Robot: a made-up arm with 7 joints.
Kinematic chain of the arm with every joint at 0, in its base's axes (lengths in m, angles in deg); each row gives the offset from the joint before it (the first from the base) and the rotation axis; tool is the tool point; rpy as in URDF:
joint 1: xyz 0 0 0.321 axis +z
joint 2: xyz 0 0 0 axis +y
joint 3: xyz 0 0 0.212 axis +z
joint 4: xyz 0.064 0 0 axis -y
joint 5: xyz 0.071 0 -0.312 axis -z
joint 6: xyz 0 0 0 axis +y
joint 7: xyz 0.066 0 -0.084 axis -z
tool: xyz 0 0 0 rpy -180 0 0
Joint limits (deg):
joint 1: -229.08..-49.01
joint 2: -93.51..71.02
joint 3: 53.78..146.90
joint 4: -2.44..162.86
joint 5: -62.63..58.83
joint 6: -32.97..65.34
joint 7: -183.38..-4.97
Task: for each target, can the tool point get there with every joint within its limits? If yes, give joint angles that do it. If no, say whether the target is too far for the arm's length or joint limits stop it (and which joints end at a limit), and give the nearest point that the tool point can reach.
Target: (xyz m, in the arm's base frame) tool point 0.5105 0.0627 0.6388
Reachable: yes | joints -131.29 -21.89 124.12 116.08 12.06 50.88 -64.05
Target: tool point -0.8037 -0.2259 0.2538
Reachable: no: too far | nearest point -0.6124 -0.1721 0.3002 | short by 0.204 m
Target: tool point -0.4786 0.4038 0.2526
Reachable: no: joint limits stop it (at a limit: joint 1, joint 3, joint 4) | nearest point -0.4182 0.4148 0.2561 | short by 0.062 m
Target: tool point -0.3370 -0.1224 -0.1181
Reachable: no: joint limits stop it (at a limit: joint 1, joint 2) | nearest point -0.2170 -0.1387 -0.0168 | short by 0.158 m
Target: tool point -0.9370 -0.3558 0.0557
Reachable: no: too far | nearest point -0.5742 -0.2180 0.2370 | short by 0.428 m
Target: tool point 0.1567 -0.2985 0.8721
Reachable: yes | joints -101.76 30.28 100.95 143.13 -15.63 14.68 -142.41
